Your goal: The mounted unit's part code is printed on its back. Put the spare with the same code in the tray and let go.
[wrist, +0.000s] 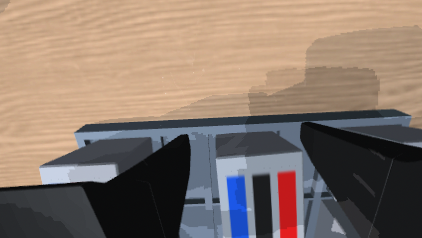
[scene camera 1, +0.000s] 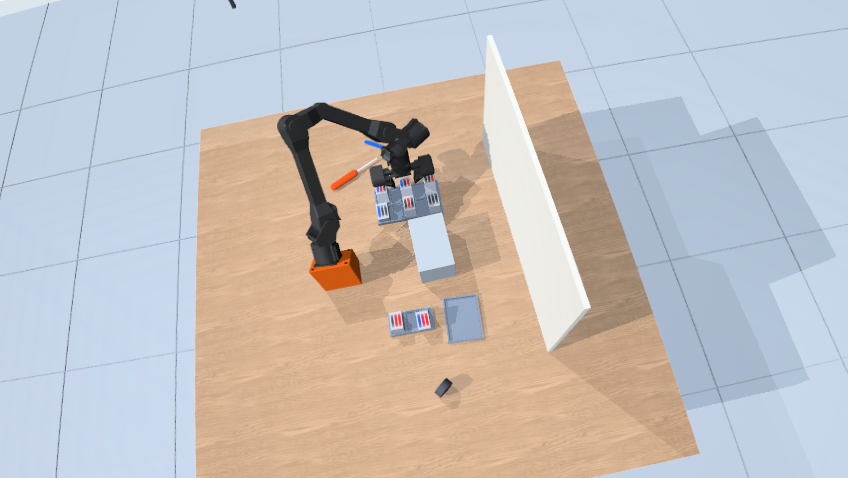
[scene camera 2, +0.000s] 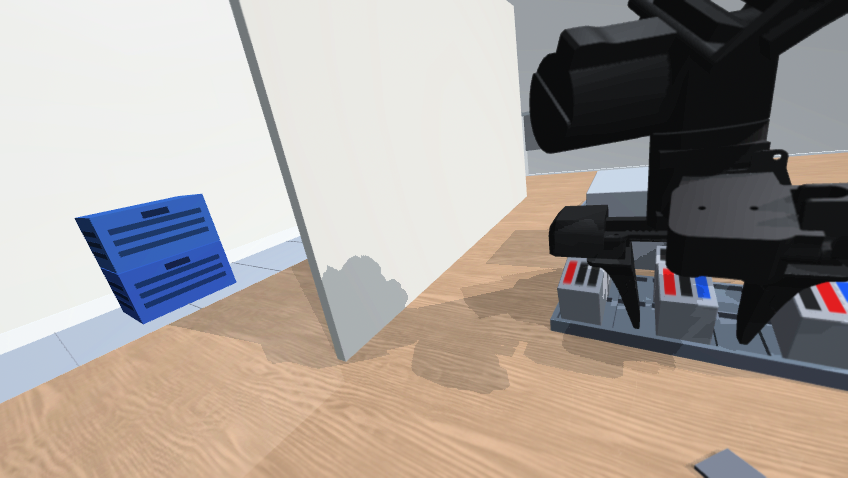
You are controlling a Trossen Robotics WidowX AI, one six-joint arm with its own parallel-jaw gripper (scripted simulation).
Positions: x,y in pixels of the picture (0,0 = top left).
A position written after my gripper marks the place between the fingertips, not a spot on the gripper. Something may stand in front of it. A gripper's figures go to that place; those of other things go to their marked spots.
My gripper (scene camera 1: 405,184) is 1.53 m from the lens. A grey tray (scene camera 1: 463,322) is 1.38 m from the lens. A light grey block (scene camera 1: 434,257) is 1.33 m from the lens. A white wall panel (scene camera 1: 558,296) is 1.11 m from the lens. The marked spots on the light grey block and the white wall panel are 0.38 m apart.
